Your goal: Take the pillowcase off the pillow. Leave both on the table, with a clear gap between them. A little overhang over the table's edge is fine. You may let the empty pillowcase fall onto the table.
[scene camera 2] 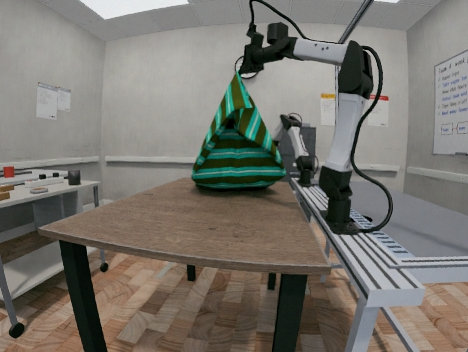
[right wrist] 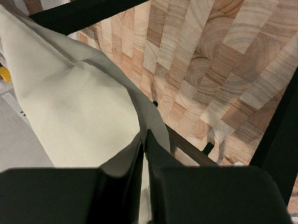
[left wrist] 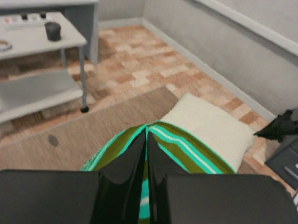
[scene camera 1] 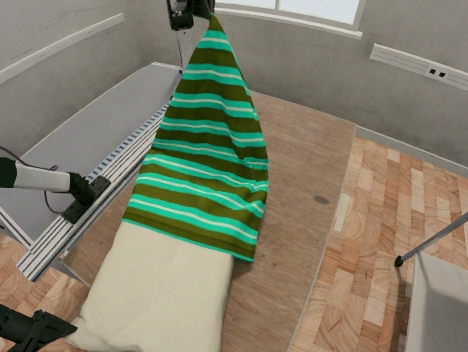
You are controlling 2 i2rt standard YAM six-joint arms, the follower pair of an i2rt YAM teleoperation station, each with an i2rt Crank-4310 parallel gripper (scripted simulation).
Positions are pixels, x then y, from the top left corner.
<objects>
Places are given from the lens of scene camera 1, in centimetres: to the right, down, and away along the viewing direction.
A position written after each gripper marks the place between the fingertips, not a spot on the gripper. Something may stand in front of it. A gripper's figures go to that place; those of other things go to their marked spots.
right gripper (scene camera 1: 76, 329): -39, 38, 47
striped pillowcase (scene camera 1: 204, 181): -8, 2, 67
</objects>
